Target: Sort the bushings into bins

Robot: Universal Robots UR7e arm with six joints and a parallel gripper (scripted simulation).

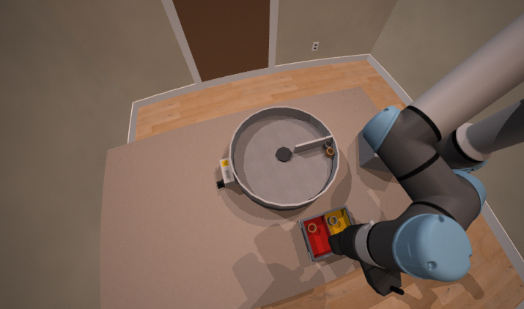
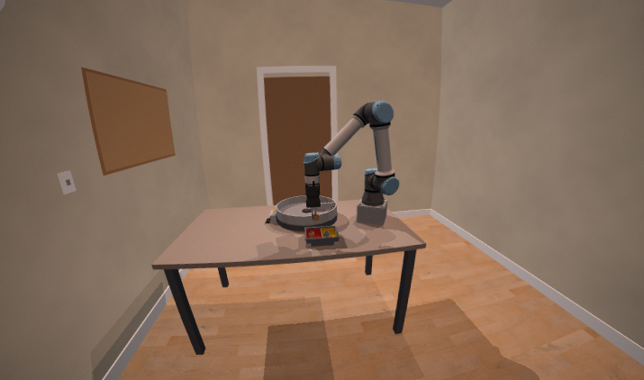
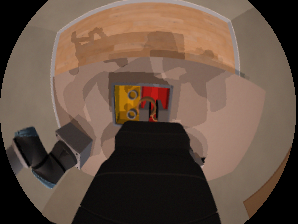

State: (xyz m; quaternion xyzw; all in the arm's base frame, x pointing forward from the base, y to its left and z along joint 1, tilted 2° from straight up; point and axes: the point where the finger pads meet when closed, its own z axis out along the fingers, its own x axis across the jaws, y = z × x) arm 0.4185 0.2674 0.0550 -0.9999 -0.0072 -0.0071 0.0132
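My hand is 140 mm above the red bin, 40 mm to the left of it and 40 mm past it. Round my hand: turntable: 370 mm to the right, 120 mm below, 30 mm ahead.
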